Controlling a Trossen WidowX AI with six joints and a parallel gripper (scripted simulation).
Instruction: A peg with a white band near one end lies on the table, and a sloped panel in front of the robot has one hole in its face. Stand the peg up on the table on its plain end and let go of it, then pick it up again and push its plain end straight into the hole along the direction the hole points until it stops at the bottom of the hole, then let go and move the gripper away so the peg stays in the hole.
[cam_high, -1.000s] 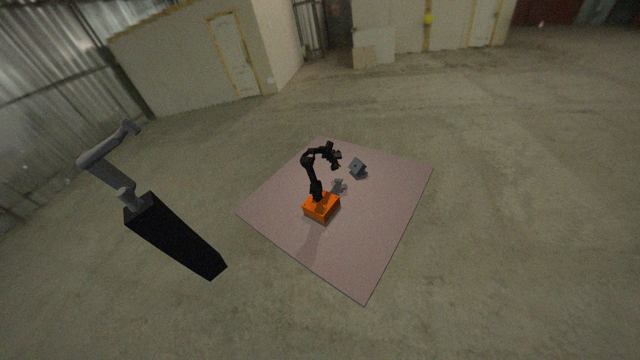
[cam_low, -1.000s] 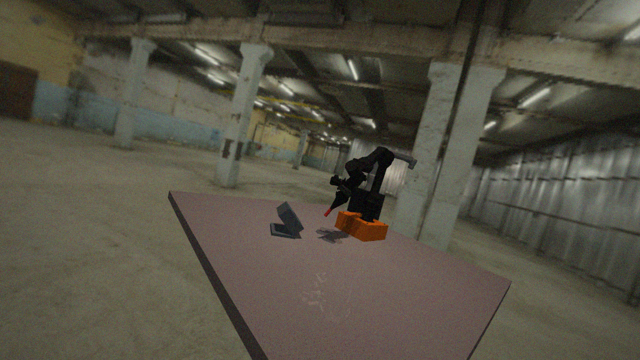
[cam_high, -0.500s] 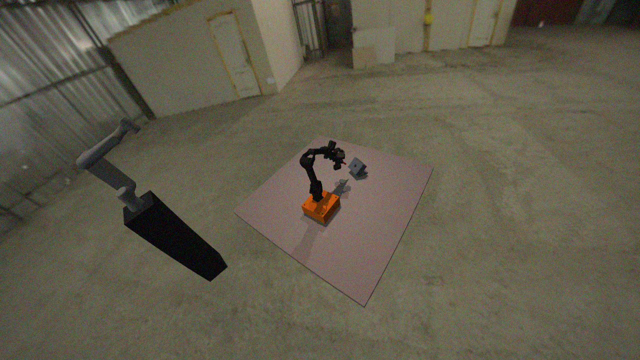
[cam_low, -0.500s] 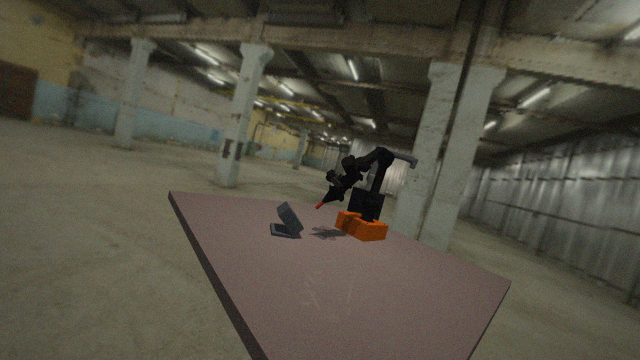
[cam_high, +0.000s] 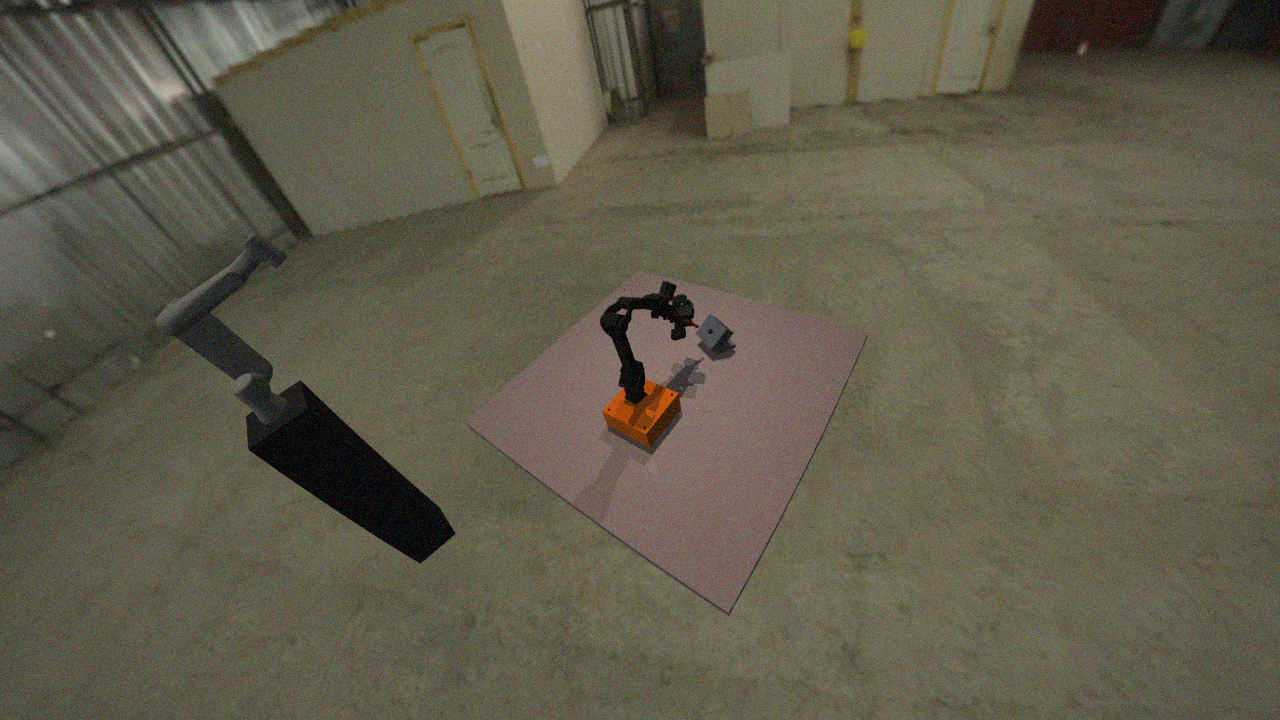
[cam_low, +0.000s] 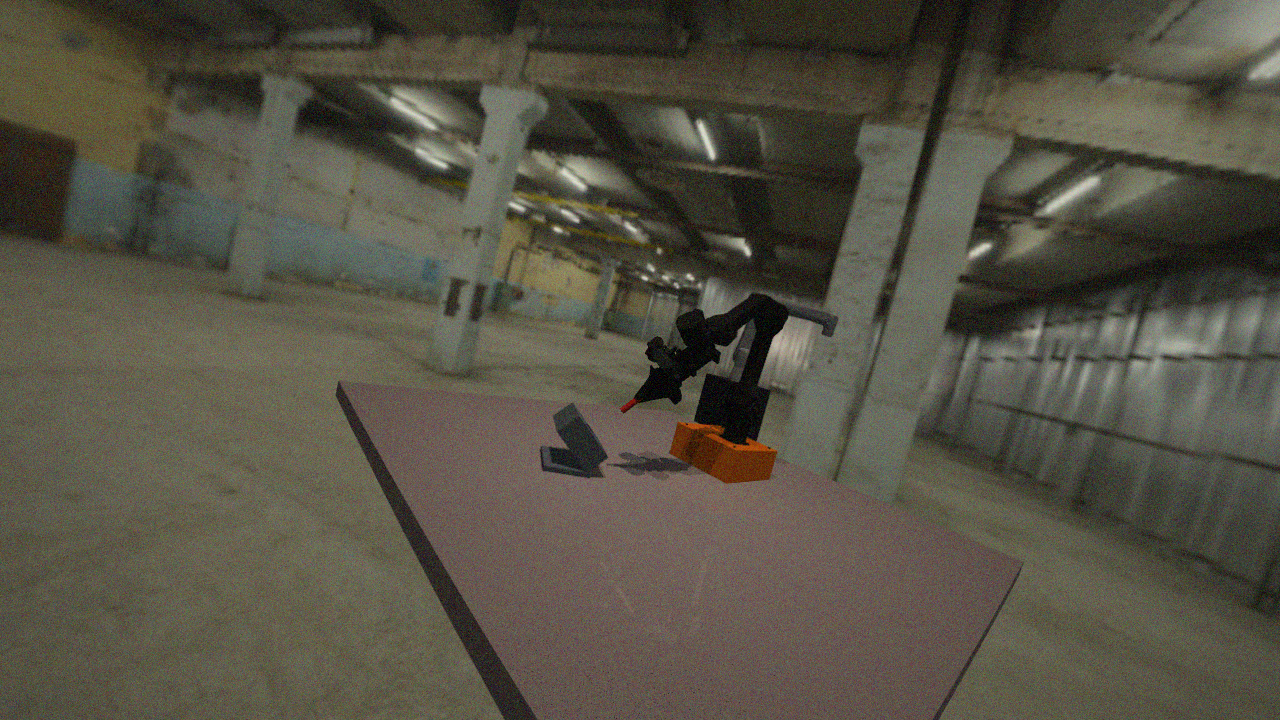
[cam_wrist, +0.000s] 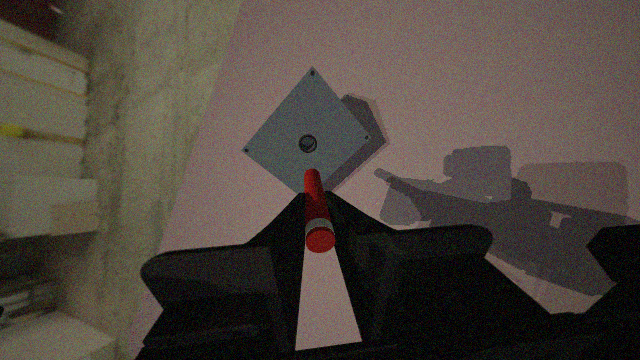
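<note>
My gripper tip is now 10 cm short of the grey sloped panel, 10 cm above it and 4 cm to the left of it. Also, from my gripper tip: flat foot (17 cm below, 11 cm ahead, 5 cm to the right); then red peg (1 cm behind, 1 cm above).
</note>
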